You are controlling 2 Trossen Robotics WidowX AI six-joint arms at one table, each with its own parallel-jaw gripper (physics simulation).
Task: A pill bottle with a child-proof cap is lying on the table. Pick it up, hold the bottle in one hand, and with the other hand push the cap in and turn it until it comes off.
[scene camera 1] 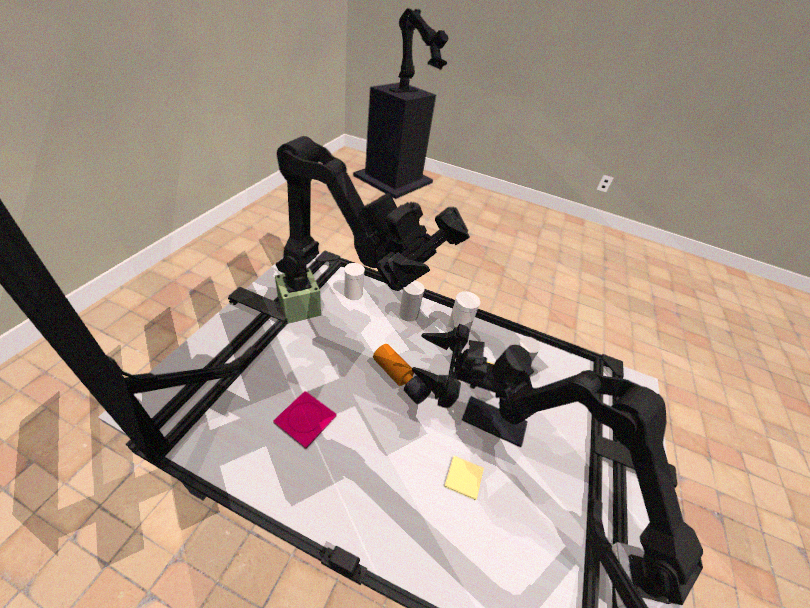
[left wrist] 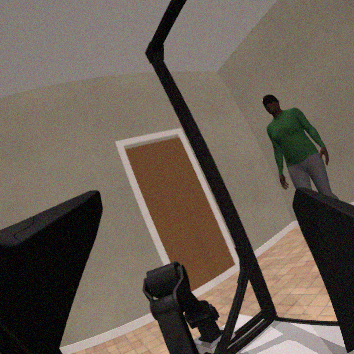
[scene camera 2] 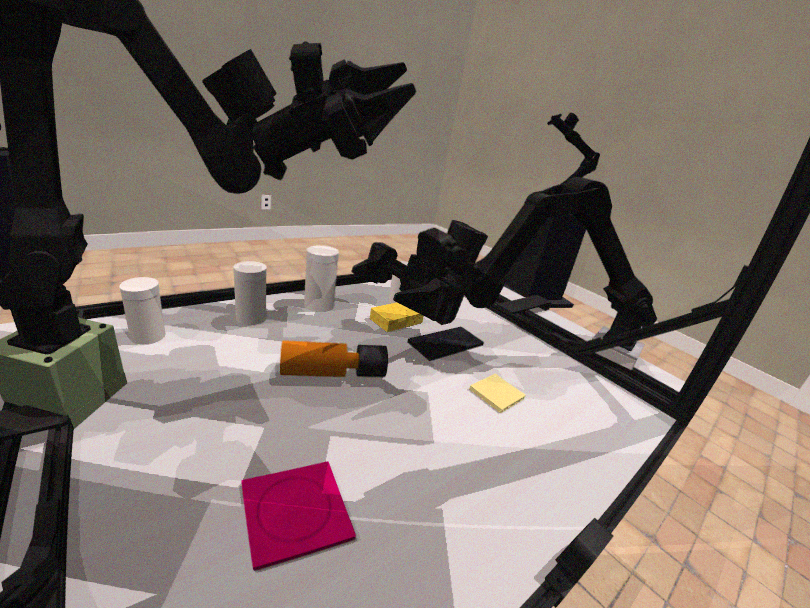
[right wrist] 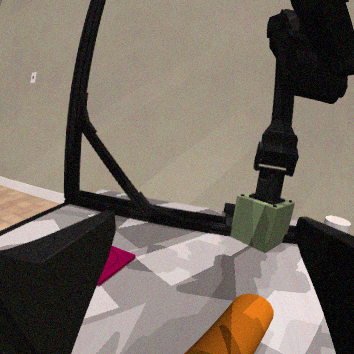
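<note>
The pill bottle, with an orange body (scene camera 1: 392,364) (scene camera 2: 312,358) (right wrist: 239,325), lies on its side on the table. Its black cap (scene camera 1: 416,391) (scene camera 2: 372,360) points toward the right arm's side. The cap does not show in the right wrist view. My right gripper (scene camera 1: 422,355) (scene camera 2: 375,283) (right wrist: 210,225) is open and empty, low above the table near the cap end, behind it in scene camera 2. The bottle shows toward its right finger in the right wrist view. My left gripper (scene camera 1: 448,251) (scene camera 2: 410,76) (left wrist: 200,199) is open and empty, high above the table.
White cylinders (scene camera 1: 353,281) (scene camera 2: 250,293) stand along the back edge. A yellow block (scene camera 2: 395,316), a black slab (scene camera 1: 493,420) (scene camera 2: 446,343) and a pale yellow square (scene camera 1: 464,477) (scene camera 2: 497,392) lie on the right. A magenta square (scene camera 1: 304,419) (scene camera 2: 297,513) (right wrist: 116,262) lies in front.
</note>
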